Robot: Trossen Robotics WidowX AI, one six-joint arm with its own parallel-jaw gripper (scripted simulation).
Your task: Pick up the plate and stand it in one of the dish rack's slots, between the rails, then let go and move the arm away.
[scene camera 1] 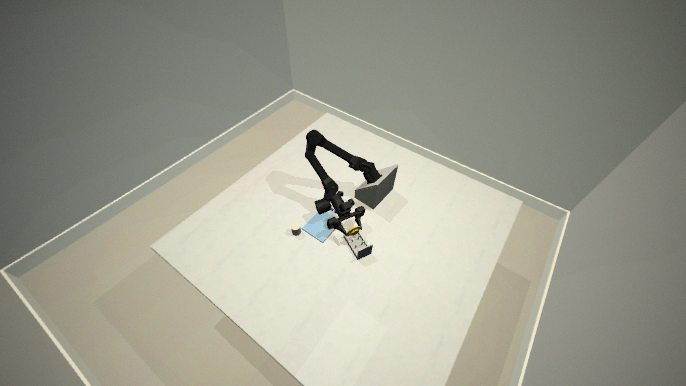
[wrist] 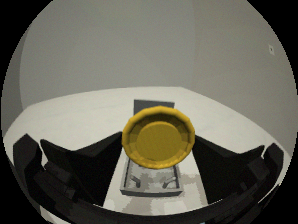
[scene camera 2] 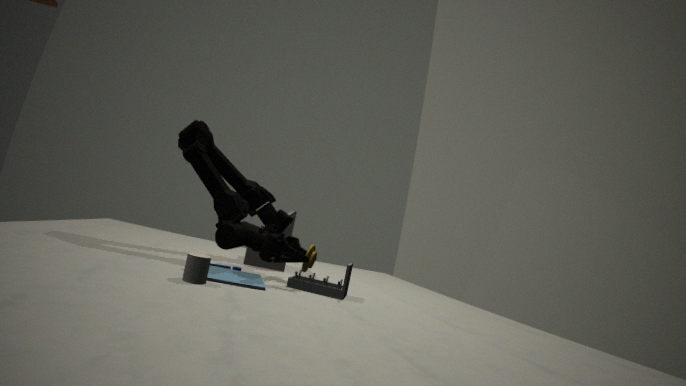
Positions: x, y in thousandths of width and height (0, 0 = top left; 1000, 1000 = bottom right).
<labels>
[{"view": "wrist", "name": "my gripper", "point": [532, 618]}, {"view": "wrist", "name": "yellow plate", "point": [535, 614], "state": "held by my gripper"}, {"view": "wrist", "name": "dish rack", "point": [458, 810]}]
</labels>
